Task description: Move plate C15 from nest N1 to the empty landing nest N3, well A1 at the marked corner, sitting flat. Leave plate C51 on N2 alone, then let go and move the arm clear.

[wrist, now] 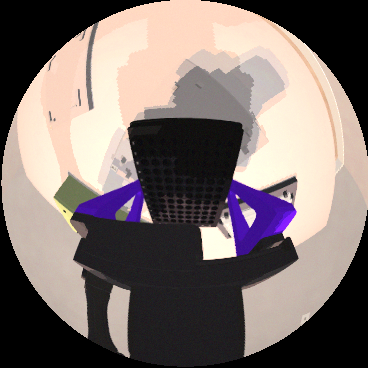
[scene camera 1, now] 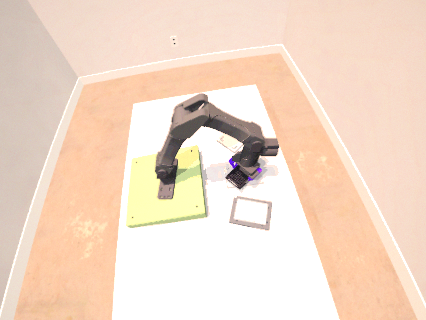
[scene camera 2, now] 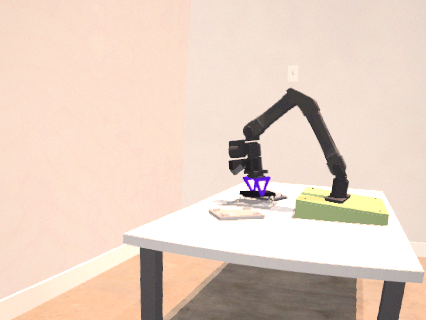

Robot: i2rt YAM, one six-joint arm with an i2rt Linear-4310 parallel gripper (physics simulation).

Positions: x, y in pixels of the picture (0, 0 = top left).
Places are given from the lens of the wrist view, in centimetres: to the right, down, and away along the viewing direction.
black perforated plate (wrist: 185, 165): 0, -1, 10
nest (wrist: 289, 185): 16, 0, 15
The marked spots on the nest and the black perforated plate are 17 cm apart.
